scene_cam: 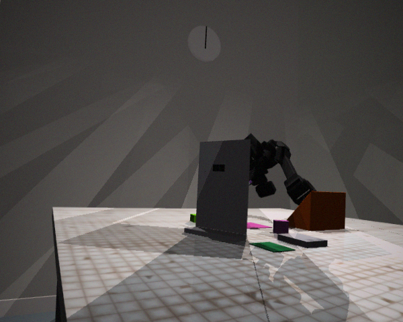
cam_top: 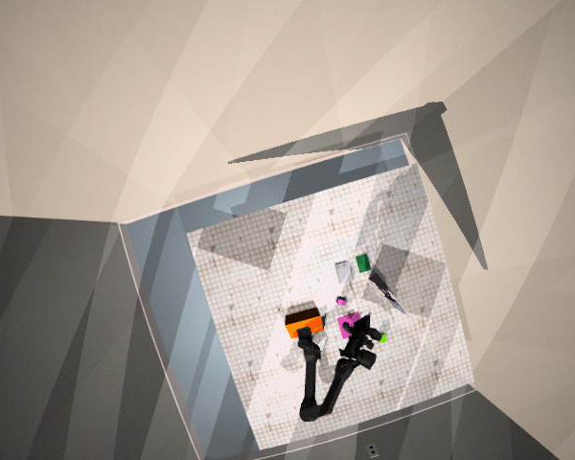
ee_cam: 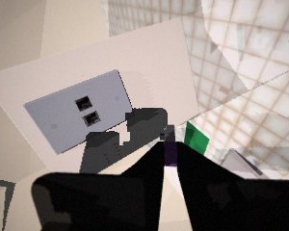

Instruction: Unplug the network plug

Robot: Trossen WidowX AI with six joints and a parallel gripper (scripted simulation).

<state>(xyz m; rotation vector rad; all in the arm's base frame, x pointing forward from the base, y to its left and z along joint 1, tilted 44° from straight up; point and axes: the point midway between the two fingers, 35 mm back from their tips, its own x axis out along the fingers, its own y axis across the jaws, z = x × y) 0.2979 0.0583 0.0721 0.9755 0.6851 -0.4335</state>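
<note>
My gripper tip is 15 cm above the flat magenta square, 9 cm to the left of it and 8 cm past it. From my gripper tip the other things lie so: small lime cube (20 cm to the right, 13 cm below, 6 cm ahead); then purple network plug (right at my gripper tip); then upright panel (13 cm ahead, 4 cm to the left, 3 cm below).
</note>
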